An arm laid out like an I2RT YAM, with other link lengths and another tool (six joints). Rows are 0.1 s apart.
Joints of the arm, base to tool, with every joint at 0 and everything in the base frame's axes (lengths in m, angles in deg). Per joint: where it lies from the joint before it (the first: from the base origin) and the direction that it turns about. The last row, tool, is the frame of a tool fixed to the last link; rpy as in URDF.
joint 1: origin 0 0 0.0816 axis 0 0 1
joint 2: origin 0.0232 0.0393 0.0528 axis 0 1 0
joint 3: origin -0.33 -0.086 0 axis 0 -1 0
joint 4: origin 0.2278 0.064 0.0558 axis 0 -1 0
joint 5: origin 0.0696 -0.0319 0.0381 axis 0 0 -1
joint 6: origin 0.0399 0 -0.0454 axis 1 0 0
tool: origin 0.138 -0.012 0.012 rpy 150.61 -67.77 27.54
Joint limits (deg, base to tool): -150..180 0..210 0..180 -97..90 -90..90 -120..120
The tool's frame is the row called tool.
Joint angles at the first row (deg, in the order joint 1, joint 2, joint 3, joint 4, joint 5, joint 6):
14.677, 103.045, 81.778, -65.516, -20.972, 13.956
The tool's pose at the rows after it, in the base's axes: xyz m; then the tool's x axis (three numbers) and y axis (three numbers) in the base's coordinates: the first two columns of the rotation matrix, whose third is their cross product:
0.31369 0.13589 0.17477 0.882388 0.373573 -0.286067 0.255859 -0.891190 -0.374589
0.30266 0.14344 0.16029 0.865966 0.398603 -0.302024 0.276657 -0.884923 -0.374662
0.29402 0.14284 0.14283 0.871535 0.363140 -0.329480 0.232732 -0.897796 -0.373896
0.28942 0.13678 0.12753 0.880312 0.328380 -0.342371 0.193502 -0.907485 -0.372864
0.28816 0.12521 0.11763 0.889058 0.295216 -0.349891 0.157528 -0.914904 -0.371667
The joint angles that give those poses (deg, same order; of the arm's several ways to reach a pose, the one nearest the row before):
16.928, 103.110, 79.198, -63.964, -21.955, 12.338
18.719, 103.111, 75.615, -61.320, -21.977, 12.403
19.180, 103.132, 71.265, -57.560, -21.977, 15.223
18.458, 103.132, 67.310, -53.802, -21.977, 16.797
16.535, 103.132, 64.685, -51.571, -21.955, 16.972

